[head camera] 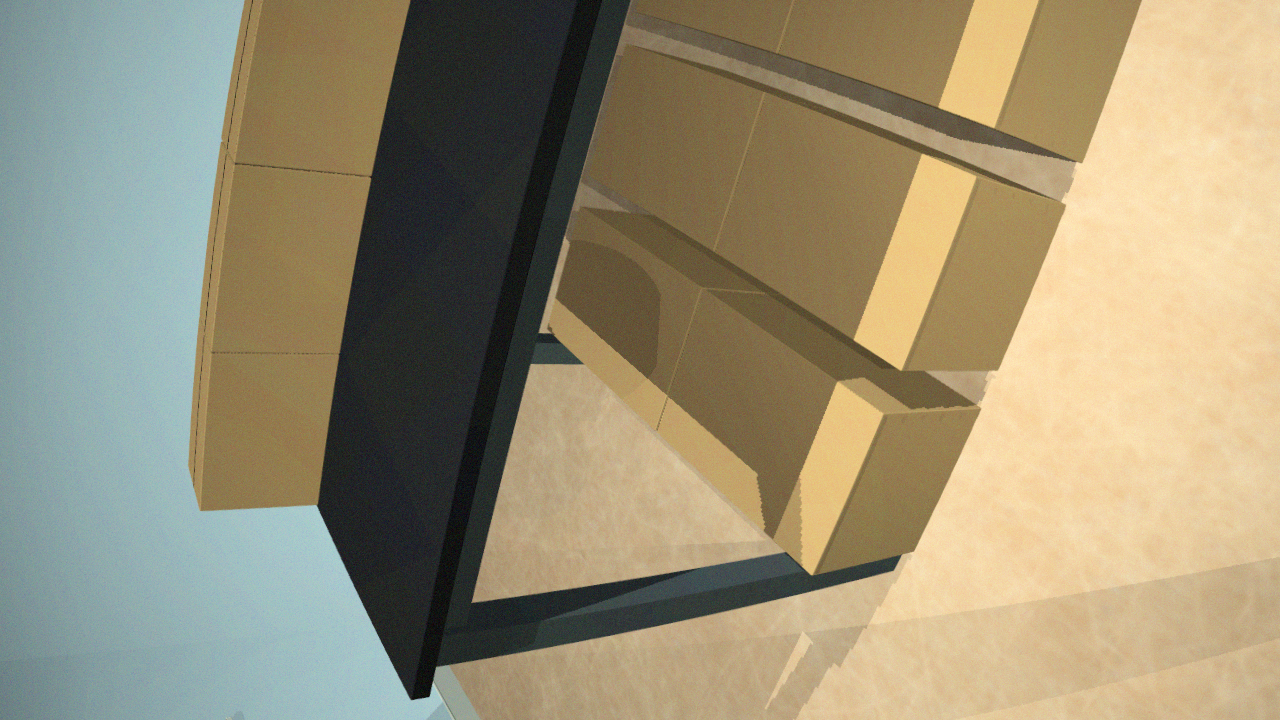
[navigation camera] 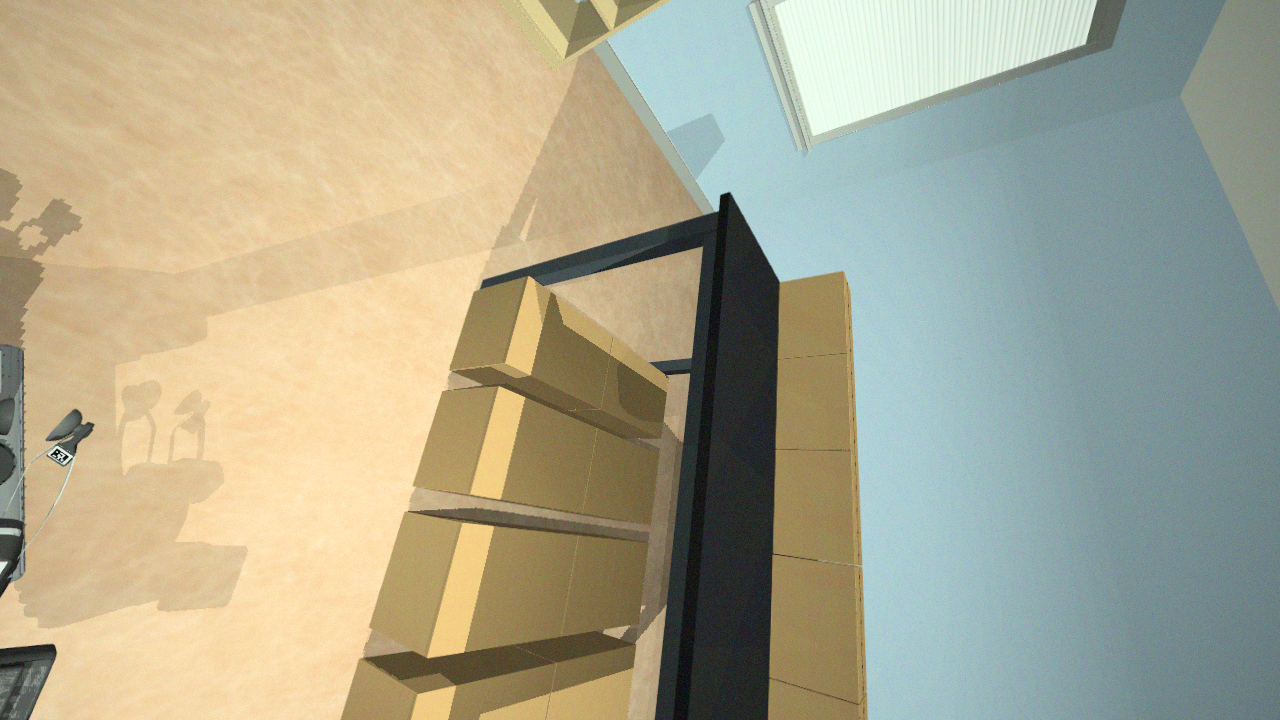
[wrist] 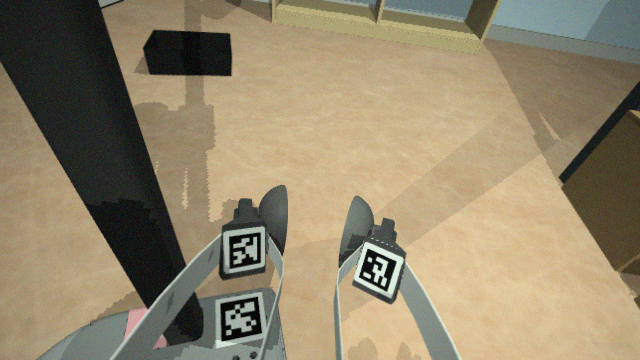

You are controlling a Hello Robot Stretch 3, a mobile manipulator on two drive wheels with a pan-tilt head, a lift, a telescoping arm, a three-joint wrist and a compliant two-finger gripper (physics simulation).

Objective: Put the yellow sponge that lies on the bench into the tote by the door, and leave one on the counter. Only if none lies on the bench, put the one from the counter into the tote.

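Frame: origin at the robot's base, x ahead, y left, z up, level; centimetres.
Where they show: gripper, fingertip midpoint: (navigation camera: pixel 43 406) (wrist: pixel 316 214).
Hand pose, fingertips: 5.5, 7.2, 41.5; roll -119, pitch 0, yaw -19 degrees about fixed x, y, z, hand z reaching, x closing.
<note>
After its pixels a point has its place, as x, y, z.
No yellow sponge shows in these views. A long dark-topped table (head camera: pixel 447 268) {89.7, -2.7, 91.4} (navigation camera: pixel 742 447) {91.4, -10.2, 91.4} runs along the blue wall in the head and navigation views; I cannot tell whether it is the bench or the counter. The part of its top in view bears a row of wooden boxes at the wall side. A black box (wrist: pixel 190 55) {-12.2, 118.1, 7.8} stands on the floor at the upper left of the wrist view; I cannot tell whether it is the tote. No door shows. My gripper (wrist: pixel 316 214) {5.5, 7.2, 41.5} is open and empty, its fingertips apart above the floor, away from the table.
Several wooden blocks or drawer units (head camera: pixel 895 483) (navigation camera: pixel 487 438) stand under the table and jut out in front. A pale wooden shelf unit (wrist: pixel 425 42) {112.4, 157.2, 2.2} stands near the wall. A window (navigation camera: pixel 939 62) {249.3, 146.5, 146.9} is in the blue wall. My dark mast (wrist: pixel 75 125) {-6.7, 11.6, 45.6} rises left of the gripper.
</note>
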